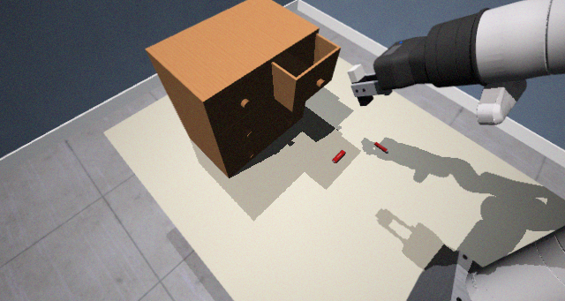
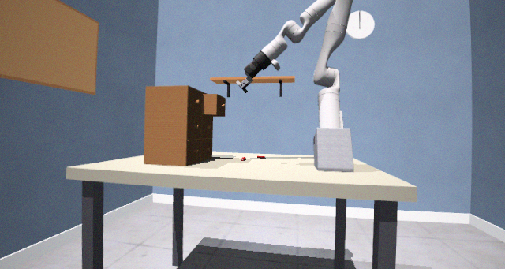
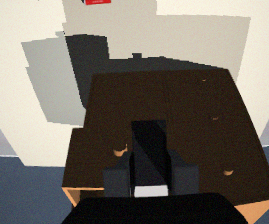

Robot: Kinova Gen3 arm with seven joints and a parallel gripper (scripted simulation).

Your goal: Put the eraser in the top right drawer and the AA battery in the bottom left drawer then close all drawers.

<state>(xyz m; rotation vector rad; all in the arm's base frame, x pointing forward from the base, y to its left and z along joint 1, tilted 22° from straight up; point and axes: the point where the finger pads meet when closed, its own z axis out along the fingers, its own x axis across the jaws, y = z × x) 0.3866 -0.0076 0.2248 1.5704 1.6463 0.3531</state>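
Right now the black-and-white eraser is 1 cm ahead of my hand.
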